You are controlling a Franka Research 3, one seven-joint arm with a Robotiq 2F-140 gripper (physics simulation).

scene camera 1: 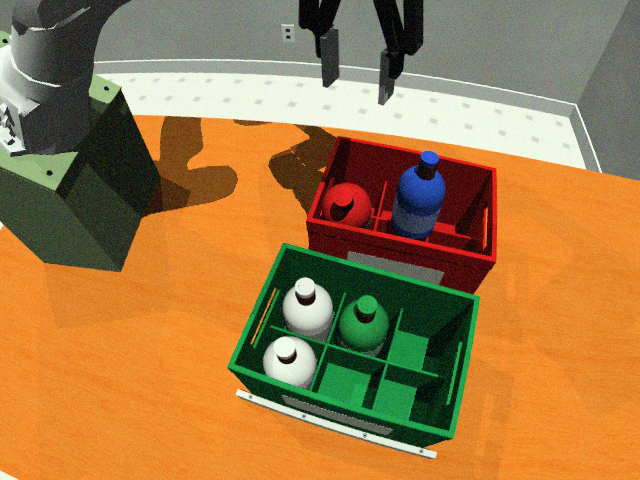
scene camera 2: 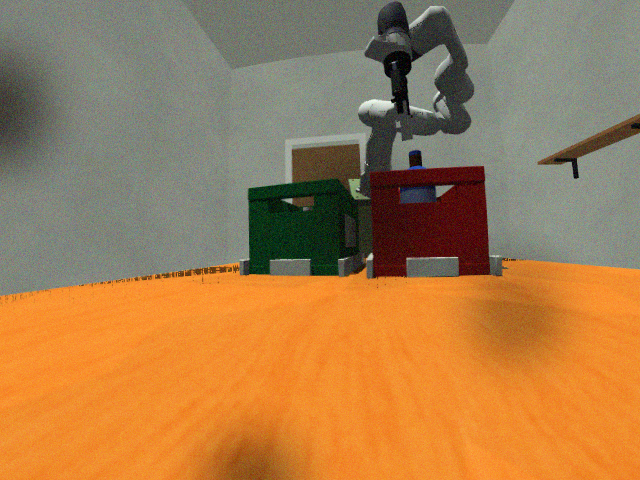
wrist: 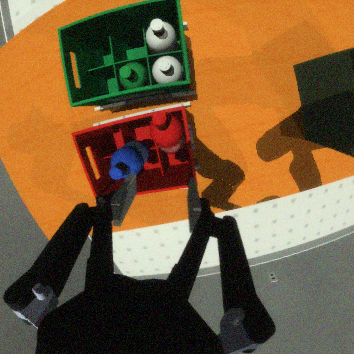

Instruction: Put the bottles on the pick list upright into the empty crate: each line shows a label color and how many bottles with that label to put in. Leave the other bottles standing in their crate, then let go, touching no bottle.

Observation:
I see my gripper, a blue bottle, a red bottle and a green bottle.
My gripper shows as well in scene camera 2 and in the wrist view.

